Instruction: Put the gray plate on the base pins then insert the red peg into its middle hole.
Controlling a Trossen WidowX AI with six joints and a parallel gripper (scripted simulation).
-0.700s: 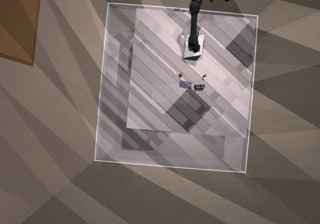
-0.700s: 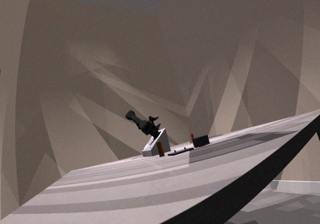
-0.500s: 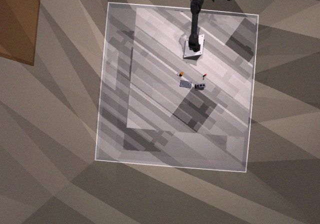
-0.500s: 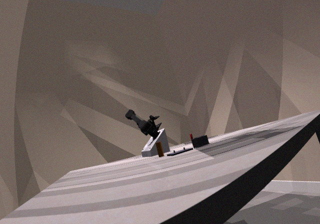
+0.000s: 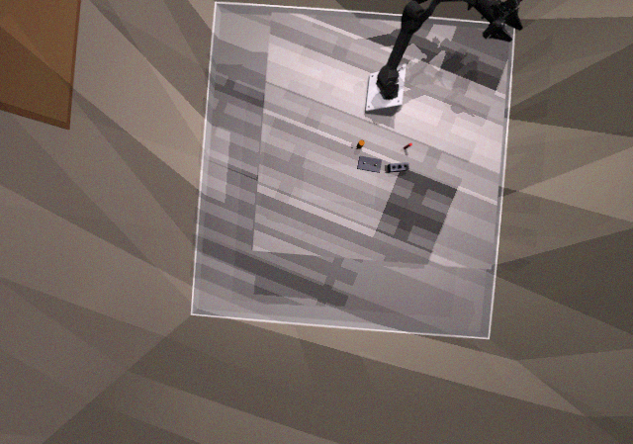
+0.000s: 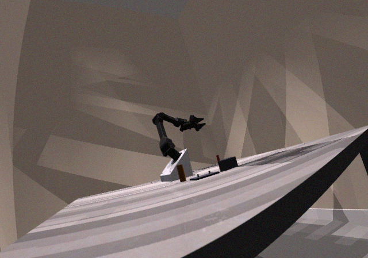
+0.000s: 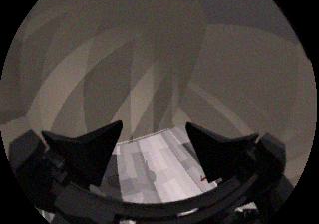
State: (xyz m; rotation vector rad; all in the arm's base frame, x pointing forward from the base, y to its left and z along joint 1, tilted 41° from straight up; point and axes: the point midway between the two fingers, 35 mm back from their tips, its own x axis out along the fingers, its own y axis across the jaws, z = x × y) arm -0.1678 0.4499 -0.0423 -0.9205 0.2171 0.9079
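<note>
My gripper tip is 49 cm short of the gray plate, 35 cm above it and 30 cm to the left of it. The rest, counted from my gripper tip: base (49 cm ahead, 45 cm to the right, 38 cm below); orange cylinder (51 cm to the right, 40 cm ahead, 35 cm below); red peg (38 cm ahead, 35 cm below, 26 cm to the right).
</note>
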